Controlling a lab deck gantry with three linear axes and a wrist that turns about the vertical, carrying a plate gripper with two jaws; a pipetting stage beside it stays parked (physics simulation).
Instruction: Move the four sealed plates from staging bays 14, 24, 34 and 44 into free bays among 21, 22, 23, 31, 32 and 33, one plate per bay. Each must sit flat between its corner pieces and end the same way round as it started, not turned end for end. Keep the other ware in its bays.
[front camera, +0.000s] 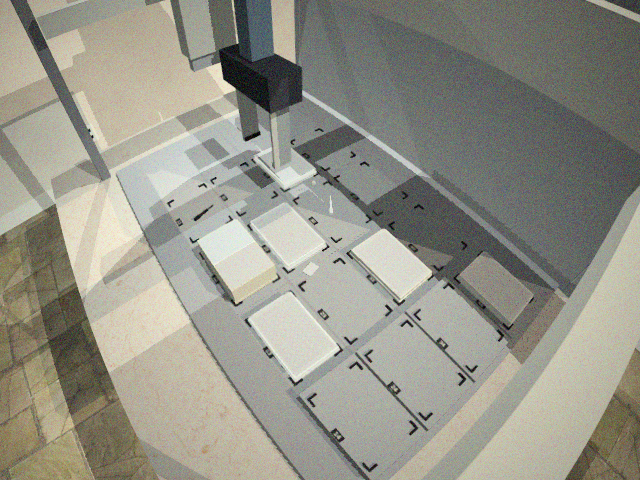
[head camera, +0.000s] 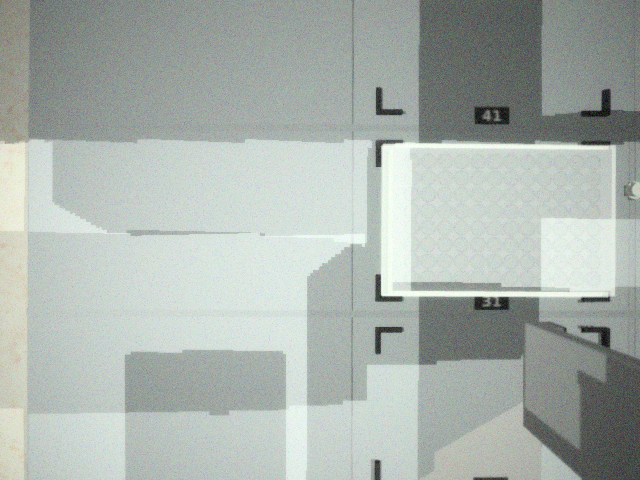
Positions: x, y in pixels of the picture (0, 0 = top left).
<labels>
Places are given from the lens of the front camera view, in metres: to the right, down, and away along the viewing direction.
gripper (front camera: 266, 149): -0.10, -0.17, 0.66
tall cream box (front camera: 242, 267): -0.12, 0.04, 0.56
</labels>
